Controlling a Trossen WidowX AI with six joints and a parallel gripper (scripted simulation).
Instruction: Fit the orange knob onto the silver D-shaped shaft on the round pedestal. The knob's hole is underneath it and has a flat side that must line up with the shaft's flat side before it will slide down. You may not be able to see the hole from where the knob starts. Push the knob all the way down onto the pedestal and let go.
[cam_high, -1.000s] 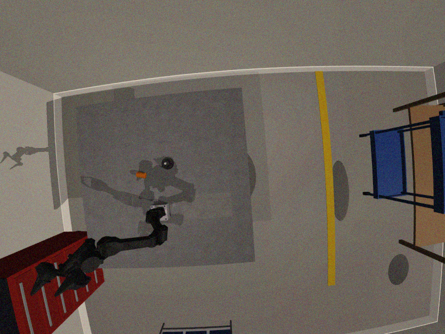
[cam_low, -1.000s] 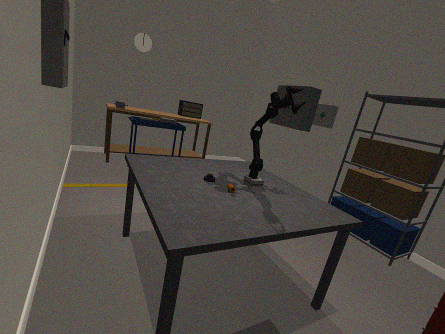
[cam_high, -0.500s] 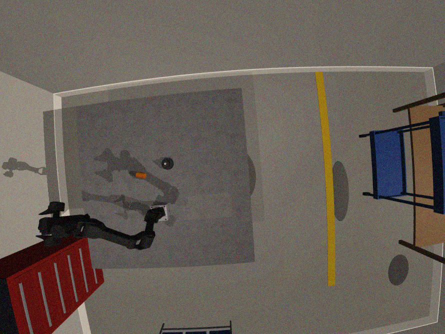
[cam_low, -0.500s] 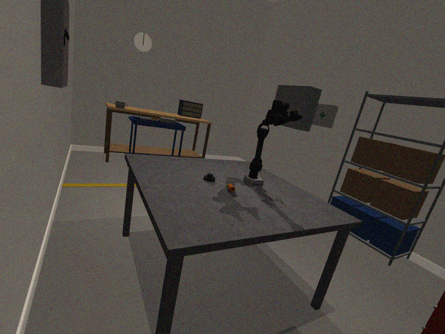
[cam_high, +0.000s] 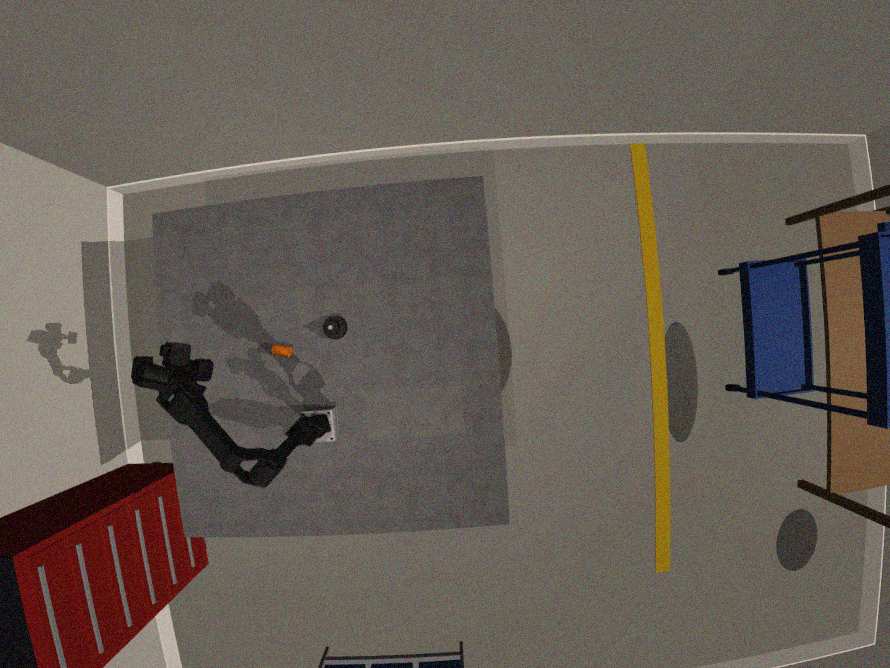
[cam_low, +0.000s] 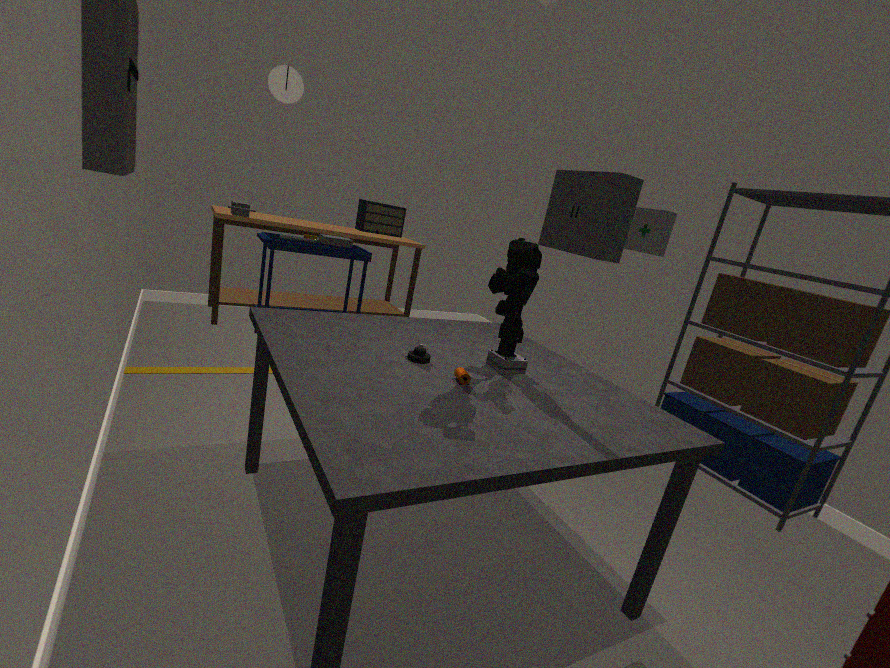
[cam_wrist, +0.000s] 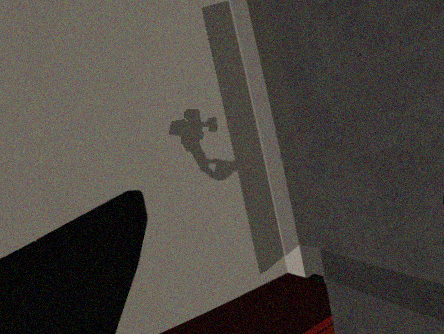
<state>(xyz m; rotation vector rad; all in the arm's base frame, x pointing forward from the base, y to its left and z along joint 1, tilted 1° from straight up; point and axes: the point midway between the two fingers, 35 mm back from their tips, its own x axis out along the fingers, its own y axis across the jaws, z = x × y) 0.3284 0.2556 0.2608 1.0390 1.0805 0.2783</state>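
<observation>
My gripper tip is now 60 mm past the orange knob, 220 mm to the left of it and 280 mm above it. From my gripper tip the other things lie so: dark round pedestal: 20 mm behind, 410 mm to the right, 270 mm below.
</observation>
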